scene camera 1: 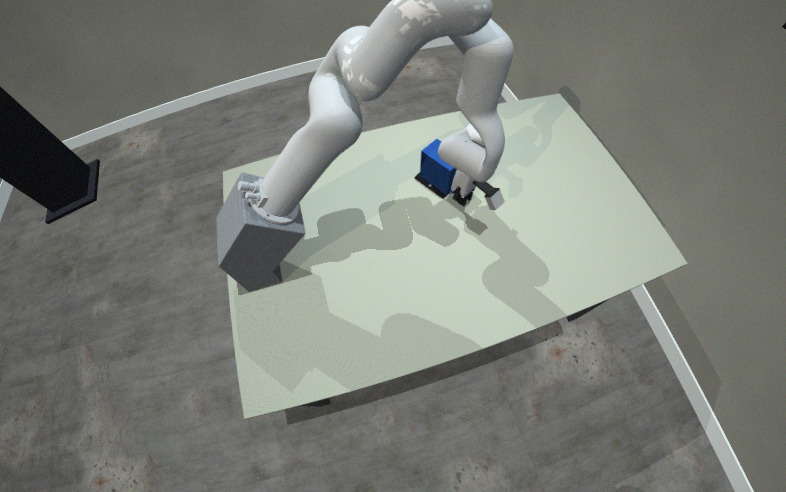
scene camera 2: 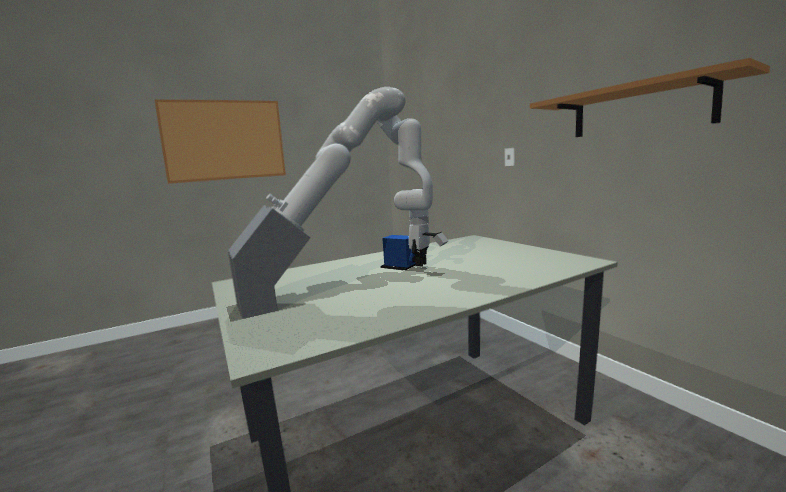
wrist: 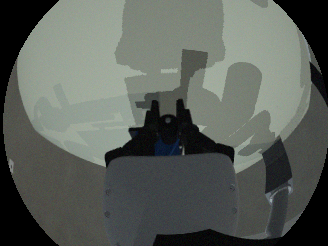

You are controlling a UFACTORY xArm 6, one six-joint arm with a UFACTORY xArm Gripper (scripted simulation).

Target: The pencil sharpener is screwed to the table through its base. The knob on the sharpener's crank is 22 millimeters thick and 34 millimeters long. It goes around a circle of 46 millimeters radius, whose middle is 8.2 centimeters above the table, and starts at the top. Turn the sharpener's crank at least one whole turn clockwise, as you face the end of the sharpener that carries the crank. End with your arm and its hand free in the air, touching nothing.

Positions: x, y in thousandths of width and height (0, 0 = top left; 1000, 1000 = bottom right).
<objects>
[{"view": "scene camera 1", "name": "gripper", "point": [590, 408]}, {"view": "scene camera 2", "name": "gripper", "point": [536, 540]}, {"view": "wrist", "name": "gripper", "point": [511, 441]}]
</objects>
